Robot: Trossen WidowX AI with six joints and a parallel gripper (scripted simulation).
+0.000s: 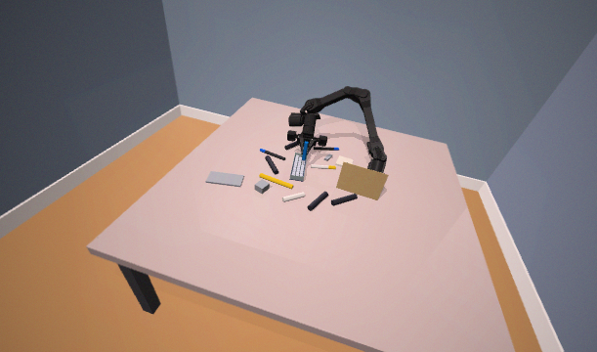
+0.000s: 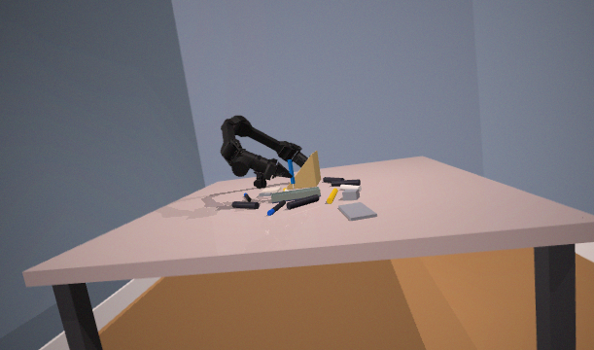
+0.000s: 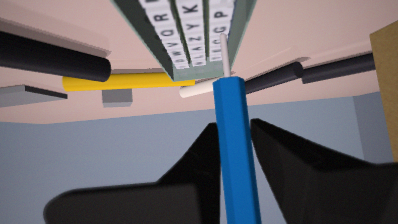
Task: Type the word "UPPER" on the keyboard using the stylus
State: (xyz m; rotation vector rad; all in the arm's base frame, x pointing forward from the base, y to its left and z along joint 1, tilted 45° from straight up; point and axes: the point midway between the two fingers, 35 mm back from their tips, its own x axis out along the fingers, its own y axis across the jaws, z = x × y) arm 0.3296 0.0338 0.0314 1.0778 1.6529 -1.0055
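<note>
Now: gripper tip 16 cm to the right of the yellow pen, 7 cm above it and 6 cm short of it. Also, from my gripper tip: white cylinder: 21 cm to the left, 7 cm below, 5 cm behind; stylus: 1 cm below; grey cube: 23 cm to the left, 9 cm ahead, 7 cm below.
</note>
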